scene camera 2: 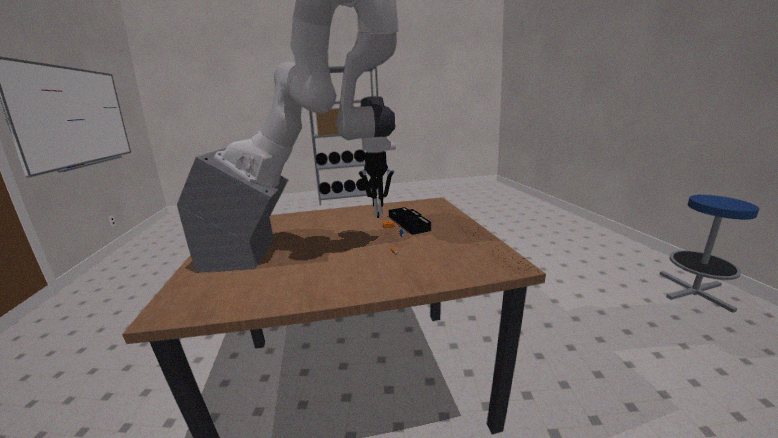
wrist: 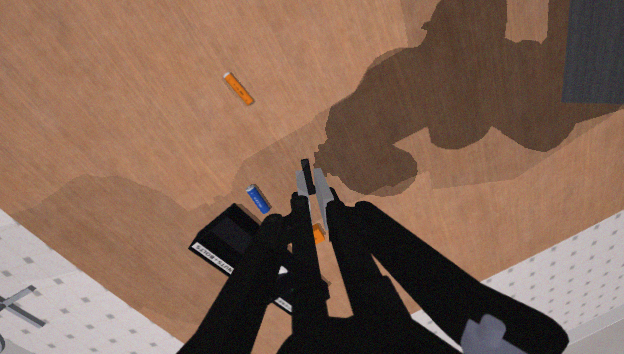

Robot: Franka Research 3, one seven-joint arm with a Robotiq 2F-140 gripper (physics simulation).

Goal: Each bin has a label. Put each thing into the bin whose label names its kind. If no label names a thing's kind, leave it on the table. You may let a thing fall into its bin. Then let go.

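My gripper (scene camera 2: 377, 213) (wrist: 309, 181) is shut on a black bolt (wrist: 306, 175), held upright-ish above the table, beside the bin block. The black bin block (scene camera 2: 409, 220) (wrist: 220, 223) has compartments; one label reads NUTS+BOLTS (wrist: 212, 256). My fingers hide much of it in the wrist view, and its other labels are not readable. A blue battery (scene camera 2: 401, 232) (wrist: 258, 199) lies beside the block. An orange cylinder with a pale end (scene camera 2: 394, 250) (wrist: 239, 89) lies farther from it. An orange block (scene camera 2: 388, 224) (wrist: 318, 235) lies near the bins, partly hidden by my fingers in the wrist view.
The wooden table (scene camera 2: 337, 282) (wrist: 125, 100) carries the arm's grey base (scene camera 2: 225, 217) (wrist: 595, 55) at one side. A shelf rack (scene camera 2: 314, 163) stands behind the table. A blue stool (scene camera 2: 723, 206) stands on the floor at the right.
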